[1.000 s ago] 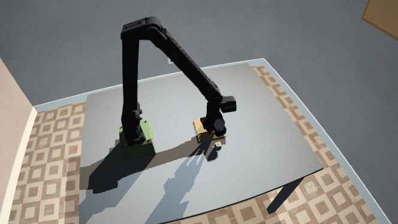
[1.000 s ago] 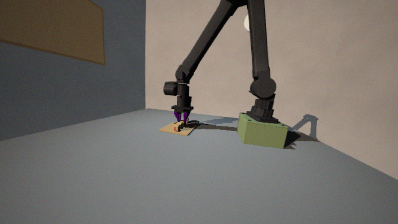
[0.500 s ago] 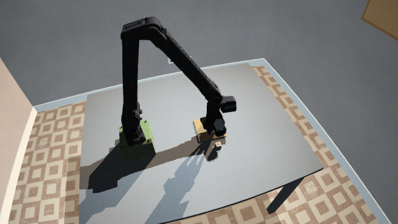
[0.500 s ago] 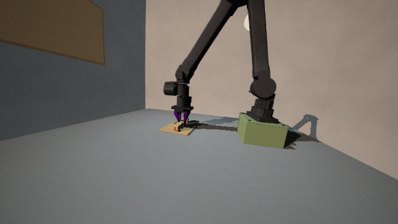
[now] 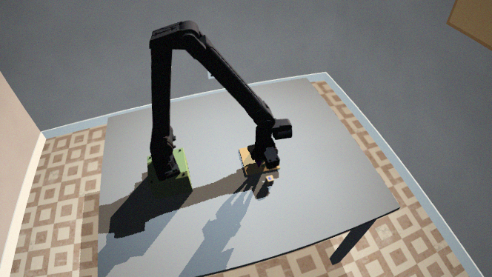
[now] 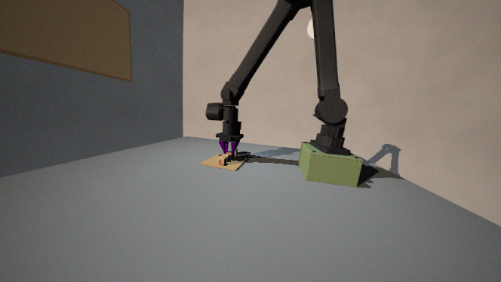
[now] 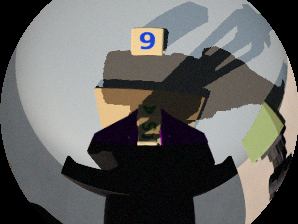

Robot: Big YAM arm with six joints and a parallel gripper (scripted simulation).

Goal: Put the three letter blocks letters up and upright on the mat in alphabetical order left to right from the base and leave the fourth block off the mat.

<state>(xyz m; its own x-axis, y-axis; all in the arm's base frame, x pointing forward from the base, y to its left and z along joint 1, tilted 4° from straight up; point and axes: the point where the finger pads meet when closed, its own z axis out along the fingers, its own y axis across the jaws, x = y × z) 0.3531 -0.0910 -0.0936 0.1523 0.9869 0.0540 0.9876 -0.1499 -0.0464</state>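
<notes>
My gripper is now 4 cm to the right of the block and 1 cm short of it. The rest, counted from my hand: tan mat: 4 cm to the left, 1 cm below, 1 cm ahead.
</notes>
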